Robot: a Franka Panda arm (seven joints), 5 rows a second.
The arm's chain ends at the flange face. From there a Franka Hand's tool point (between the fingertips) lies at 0.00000 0.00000 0.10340 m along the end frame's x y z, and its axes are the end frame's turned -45 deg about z.
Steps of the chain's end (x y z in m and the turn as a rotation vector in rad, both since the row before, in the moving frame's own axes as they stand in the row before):
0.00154 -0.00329 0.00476 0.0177 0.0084 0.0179
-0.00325 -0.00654 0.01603 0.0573 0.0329 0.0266
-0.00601 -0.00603 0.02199 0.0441 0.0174 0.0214
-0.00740 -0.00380 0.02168 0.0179 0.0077 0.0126
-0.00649 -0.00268 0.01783 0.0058 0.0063 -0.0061
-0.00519 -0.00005 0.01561 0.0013 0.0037 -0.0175
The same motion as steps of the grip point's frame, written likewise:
0.00533 -0.00190 0.00474 0.0066 0.0185 0.0179
0.00894 -0.00862 0.01580 0.0173 0.0638 0.0266
0.00453 -0.01042 0.02187 0.0189 0.0435 0.0214
-0.00067 -0.00865 0.02166 0.0072 0.0181 0.0126
-0.00181 -0.00645 0.01783 -0.0004 0.0086 -0.0061
-0.00327 -0.00353 0.01561 -0.0017 0.0035 -0.0175

